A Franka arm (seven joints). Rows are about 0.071 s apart.
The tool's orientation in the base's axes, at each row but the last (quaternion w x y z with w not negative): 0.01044 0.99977 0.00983 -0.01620; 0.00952 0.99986 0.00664 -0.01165; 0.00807 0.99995 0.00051 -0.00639; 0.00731 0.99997 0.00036 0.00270; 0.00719 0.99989 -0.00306 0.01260; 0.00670 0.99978 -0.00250 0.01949; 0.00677 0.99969 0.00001 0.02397
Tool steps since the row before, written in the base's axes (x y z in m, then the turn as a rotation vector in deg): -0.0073 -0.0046 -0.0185 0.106 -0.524 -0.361; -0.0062 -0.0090 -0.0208 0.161 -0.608 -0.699; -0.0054 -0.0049 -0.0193 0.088 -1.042 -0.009; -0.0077 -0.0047 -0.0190 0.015 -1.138 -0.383; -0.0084 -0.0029 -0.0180 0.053 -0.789 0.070; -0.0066 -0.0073 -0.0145 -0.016 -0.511 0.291; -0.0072 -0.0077 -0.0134 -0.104 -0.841 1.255
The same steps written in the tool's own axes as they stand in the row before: -0.0068 0.0041 0.0188 0.108 0.518 0.368; -0.0058 0.0085 0.0211 0.169 0.597 0.707; -0.0052 0.0046 0.0194 0.087 1.042 0.025; -0.0078 0.0044 0.0190 0.012 1.132 0.400; -0.0088 0.0027 0.0178 0.059 0.790 -0.057; -0.0071 0.0071 0.0143 -0.002 0.515 -0.284; -0.0078 0.0075 0.0131 -0.044 0.858 -1.247
